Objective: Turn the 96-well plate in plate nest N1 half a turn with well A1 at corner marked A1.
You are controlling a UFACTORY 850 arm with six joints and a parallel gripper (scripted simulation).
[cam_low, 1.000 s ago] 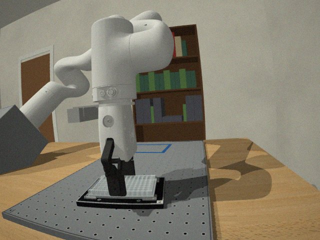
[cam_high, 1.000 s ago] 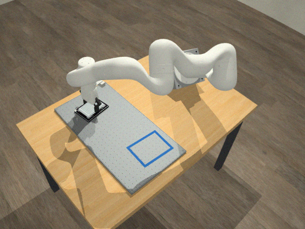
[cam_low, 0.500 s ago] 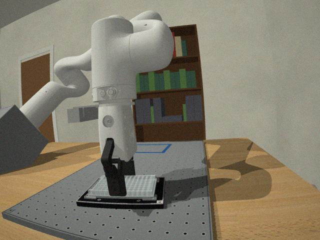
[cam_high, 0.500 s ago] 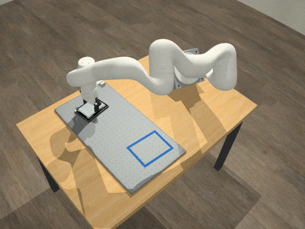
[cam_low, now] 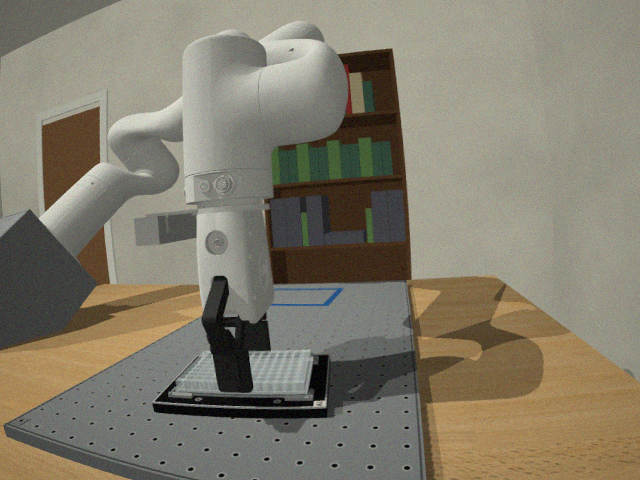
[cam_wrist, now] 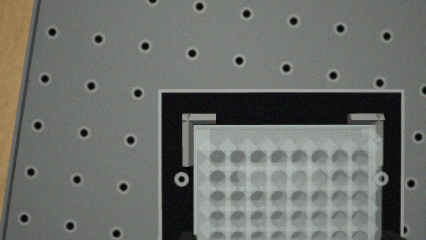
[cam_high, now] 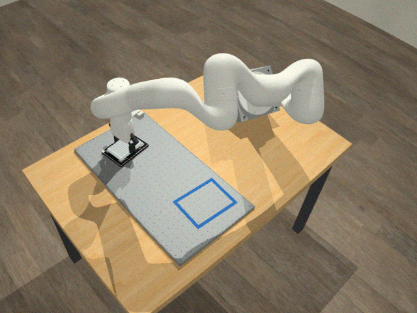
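Now: hand 20 mm above the black plate nest N1. Also, from my hand: A1 corner mark (80 mm ahead, 40 mm to the right, 20 mm below); then 96-well plate (10 mm below).
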